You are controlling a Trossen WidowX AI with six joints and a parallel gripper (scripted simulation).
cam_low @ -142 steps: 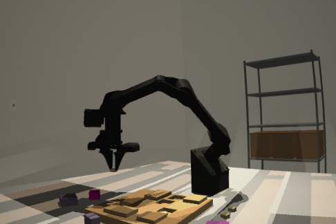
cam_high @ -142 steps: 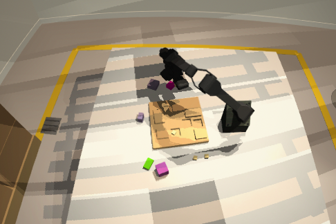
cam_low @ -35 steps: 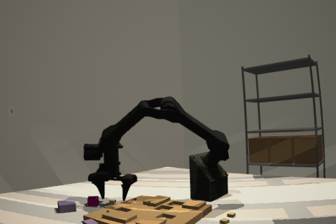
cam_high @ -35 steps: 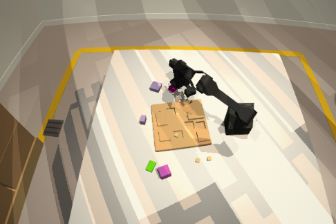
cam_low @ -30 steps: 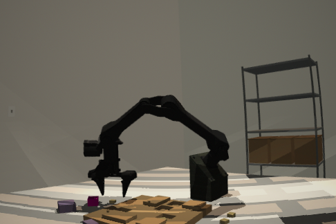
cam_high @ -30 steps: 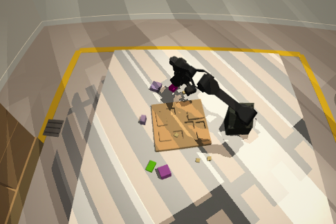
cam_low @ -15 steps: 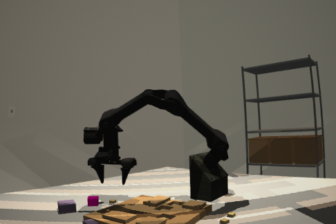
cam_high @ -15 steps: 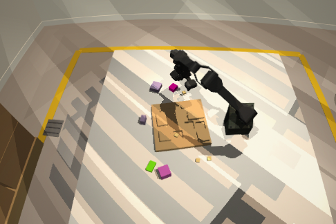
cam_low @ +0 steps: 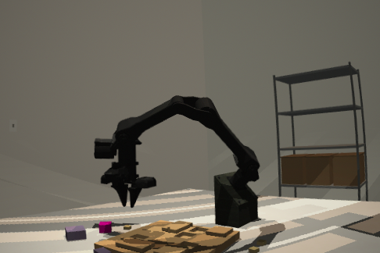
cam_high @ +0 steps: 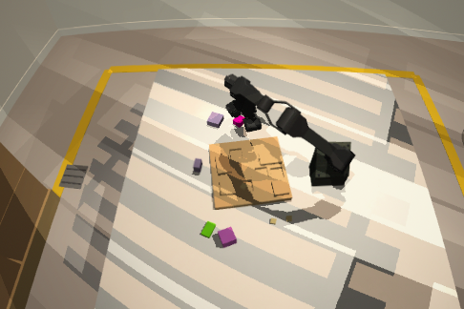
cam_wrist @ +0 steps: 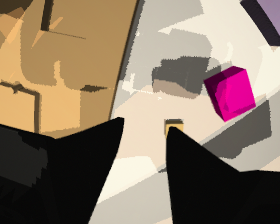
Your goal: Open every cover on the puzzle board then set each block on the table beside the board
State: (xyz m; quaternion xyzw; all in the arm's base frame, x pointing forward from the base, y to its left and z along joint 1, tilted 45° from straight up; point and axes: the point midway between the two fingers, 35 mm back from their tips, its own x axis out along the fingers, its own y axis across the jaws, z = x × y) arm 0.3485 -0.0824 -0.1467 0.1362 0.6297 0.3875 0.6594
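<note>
Right now the tan puzzle board is 30 mm behind my gripper tip, 200 mm to the left of it and 70 mm below it. Also, from my gripper tip: green block (100 mm ahead, 440 mm to the left, 80 mm below); magenta block (50 mm ahead, 80 mm to the right, 80 mm below).
</note>
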